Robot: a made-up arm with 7 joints.
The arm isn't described. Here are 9 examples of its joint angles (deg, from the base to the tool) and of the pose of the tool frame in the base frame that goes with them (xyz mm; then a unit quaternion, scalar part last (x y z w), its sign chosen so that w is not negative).
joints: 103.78 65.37 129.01 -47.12 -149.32 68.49 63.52
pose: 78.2 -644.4 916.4 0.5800 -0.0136 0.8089 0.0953
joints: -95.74 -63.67 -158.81 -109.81 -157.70 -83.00 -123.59
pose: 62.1 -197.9 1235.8 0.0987 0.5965 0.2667 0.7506
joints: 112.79 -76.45 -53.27 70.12 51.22 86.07 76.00
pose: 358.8 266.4 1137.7 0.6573 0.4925 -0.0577 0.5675
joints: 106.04 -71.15 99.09 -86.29 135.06 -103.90 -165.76
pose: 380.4 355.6 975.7 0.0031 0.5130 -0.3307 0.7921
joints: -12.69 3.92 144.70 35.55 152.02 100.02 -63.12
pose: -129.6 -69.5 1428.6 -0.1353 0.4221 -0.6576 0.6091
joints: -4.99 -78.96 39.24 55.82 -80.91 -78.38 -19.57
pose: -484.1 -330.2 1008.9 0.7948 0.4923 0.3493 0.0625
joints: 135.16 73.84 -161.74 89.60 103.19 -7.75 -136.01
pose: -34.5 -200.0 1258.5 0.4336 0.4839 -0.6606 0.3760
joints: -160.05 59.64 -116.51 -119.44 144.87 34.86 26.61
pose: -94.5 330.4 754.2 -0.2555 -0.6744 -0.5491 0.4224
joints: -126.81 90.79 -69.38 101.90 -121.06 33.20 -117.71
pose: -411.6 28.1 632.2 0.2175 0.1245 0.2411 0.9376
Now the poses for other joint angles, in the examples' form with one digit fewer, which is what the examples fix.
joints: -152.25 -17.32 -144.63 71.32 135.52 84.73 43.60
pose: 253 -368 1209 0.731 0.400 -0.316 0.453
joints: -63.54 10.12 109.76 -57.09 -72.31 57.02 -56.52
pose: -134 275 1336 0.202 0.013 -0.834 0.514
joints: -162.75 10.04 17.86 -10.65 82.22 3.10 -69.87
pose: -43 18 1556 0.284 0.652 -0.282 0.644
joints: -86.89 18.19 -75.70 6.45 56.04 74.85 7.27
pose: -7 271 1425 0.016 -0.071 -0.588 0.806
